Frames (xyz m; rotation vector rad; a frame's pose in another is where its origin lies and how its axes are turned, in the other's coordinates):
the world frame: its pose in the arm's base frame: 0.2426 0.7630 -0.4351 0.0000 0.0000 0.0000
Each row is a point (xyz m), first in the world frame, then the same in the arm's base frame.
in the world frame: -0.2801 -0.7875 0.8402
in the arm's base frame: -0.0375 -0.0245 0.4051
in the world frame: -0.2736 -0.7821 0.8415
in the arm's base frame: -0.0310 -0.0191 0.4064
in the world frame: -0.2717 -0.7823 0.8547
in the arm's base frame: -0.0291 -0.0193 0.4196
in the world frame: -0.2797 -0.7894 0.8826
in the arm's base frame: -0.0371 -0.0264 0.4475
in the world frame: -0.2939 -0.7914 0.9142
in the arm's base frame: -0.0513 -0.0284 0.4791
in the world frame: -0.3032 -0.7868 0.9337
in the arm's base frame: -0.0606 -0.0238 0.4986
